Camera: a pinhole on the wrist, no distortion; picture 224 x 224 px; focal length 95.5 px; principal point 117.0 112.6 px. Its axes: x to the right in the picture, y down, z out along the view. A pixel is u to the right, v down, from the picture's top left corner.
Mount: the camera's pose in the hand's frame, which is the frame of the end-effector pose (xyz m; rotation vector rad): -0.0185 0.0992 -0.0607 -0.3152 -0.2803 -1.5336
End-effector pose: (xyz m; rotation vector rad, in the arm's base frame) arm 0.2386 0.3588 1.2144 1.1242 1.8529 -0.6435
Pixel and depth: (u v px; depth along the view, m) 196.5 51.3 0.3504
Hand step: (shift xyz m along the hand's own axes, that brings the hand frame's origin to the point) -0.2309 -0.0441 0.3784
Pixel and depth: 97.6 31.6 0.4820
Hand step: -0.4202 0.3642 0.3606
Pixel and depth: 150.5 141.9 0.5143
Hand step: 0.1525 0.1246 0.4797
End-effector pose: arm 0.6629 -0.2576 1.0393 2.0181 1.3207 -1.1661
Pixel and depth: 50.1 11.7 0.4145
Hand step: -0.4544 0.5175 0.2272
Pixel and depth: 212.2 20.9 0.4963
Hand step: -0.4756 -0.1815 0.5954
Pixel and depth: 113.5 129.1 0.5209
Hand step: 0.0808 0.3115 0.4135
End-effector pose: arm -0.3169 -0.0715 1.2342 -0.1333 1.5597 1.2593
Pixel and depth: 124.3 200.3 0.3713
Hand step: 0.3298 0.2148 0.2860
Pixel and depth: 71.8 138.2 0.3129
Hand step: 0.0682 0.3539 0.1727
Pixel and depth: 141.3 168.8 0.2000
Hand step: 0.1039 0.1276 0.1409
